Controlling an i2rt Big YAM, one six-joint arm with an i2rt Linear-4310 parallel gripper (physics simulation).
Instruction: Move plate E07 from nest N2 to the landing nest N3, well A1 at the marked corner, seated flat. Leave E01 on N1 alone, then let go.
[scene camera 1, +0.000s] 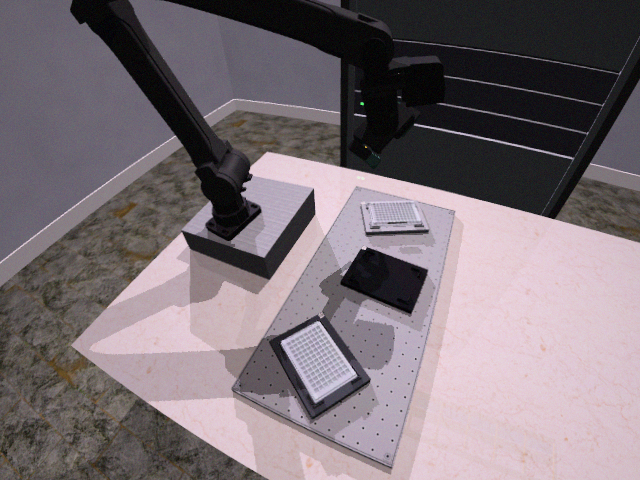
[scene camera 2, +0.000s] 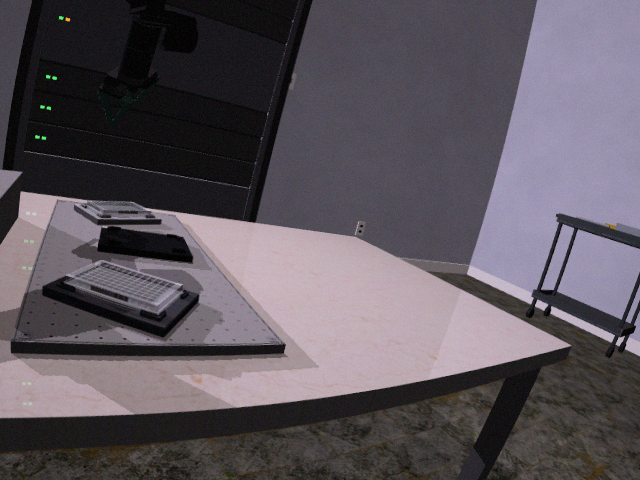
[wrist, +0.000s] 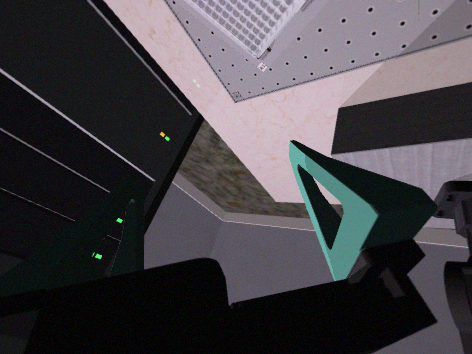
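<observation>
A clear 96-well plate (scene camera 1: 394, 212) (scene camera 2: 117, 208) (wrist: 250, 25) sits in the light grey nest (scene camera 1: 397, 230) (scene camera 2: 129, 221) at the back of the board. The black middle nest (scene camera 1: 385, 279) (scene camera 2: 144, 244) holds no plate; a small white mark shows at its back-left corner in scene camera 1. A second clear 96-well plate (scene camera 1: 318, 360) (scene camera 2: 124, 285) sits in the dark nest (scene camera 1: 360, 376) (scene camera 2: 170, 321) at the near end. Plate and nest labels are not readable. My gripper (scene camera 1: 374, 156) (scene camera 2: 114, 109) (wrist: 213, 164) is open and empty, high above and beyond the back end of the board.
The perforated board (scene camera 1: 382, 423) (scene camera 2: 227, 335) (wrist: 305, 55) lies on the pink-white table (scene camera 1: 516, 335) (scene camera 2: 330, 289). The arm stands on a grey block (scene camera 1: 279, 201) left of it. A dark rack cabinet (scene camera 1: 345, 139) (scene camera 2: 261, 178) stands behind the table. A cart (scene camera 2: 578, 223) stands at the far right.
</observation>
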